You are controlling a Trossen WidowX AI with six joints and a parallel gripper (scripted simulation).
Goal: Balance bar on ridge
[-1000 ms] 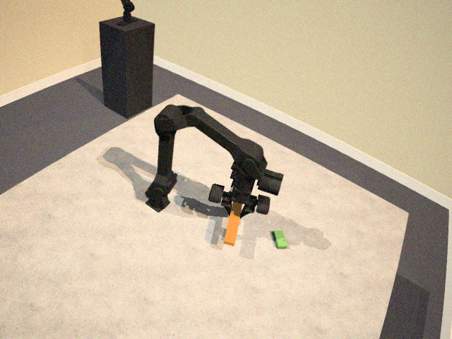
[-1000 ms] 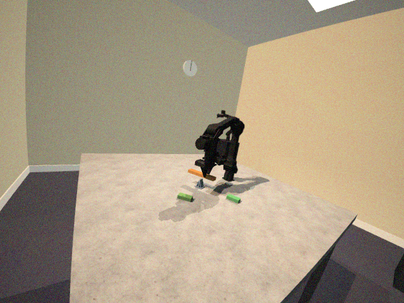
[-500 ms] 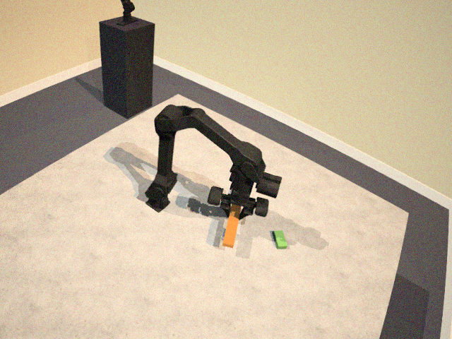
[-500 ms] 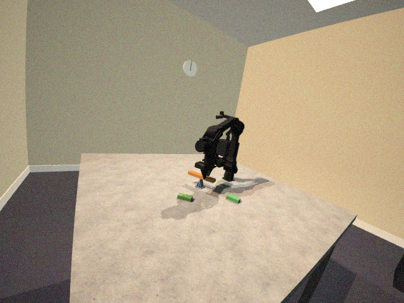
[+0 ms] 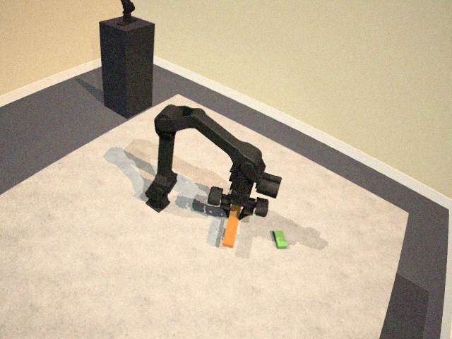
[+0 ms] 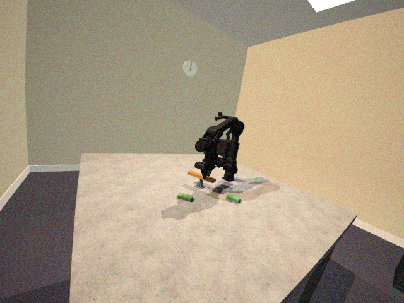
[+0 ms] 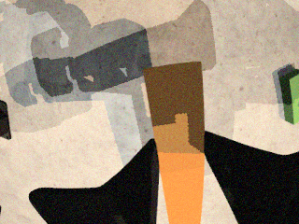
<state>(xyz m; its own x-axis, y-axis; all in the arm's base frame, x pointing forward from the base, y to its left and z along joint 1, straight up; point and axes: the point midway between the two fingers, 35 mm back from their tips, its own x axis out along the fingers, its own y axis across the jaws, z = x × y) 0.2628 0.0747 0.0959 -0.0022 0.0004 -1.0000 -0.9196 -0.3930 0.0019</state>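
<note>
The orange bar is 1 cm ahead of my gripper tip and 3 cm to the right of it.
</note>
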